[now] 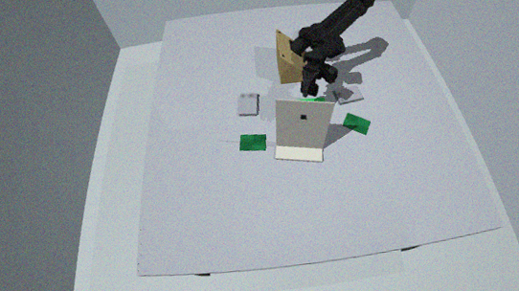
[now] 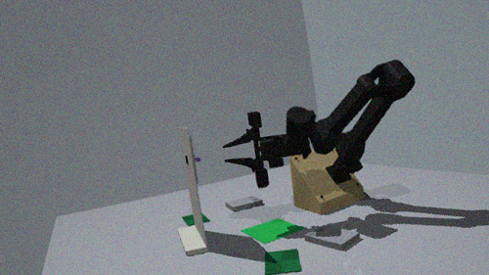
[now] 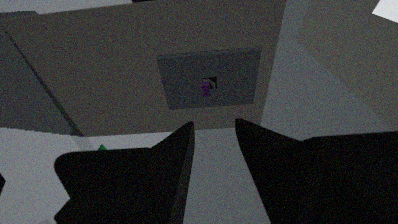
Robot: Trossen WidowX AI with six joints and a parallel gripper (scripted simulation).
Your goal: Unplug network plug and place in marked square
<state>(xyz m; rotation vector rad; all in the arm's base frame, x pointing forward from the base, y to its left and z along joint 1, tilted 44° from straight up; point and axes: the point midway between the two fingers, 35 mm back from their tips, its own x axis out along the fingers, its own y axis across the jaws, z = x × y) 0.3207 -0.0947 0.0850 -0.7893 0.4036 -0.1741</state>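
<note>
Now: the purple plug 80 mm ahead of my gripper tip and 20 mm to the right of it. Round my gripper tip: upright grey panel: 100 mm ahead, 80 mm below, 20 mm to the right; then green marked square: 210 mm below, 80 mm behind, 60 mm to the left.
</note>
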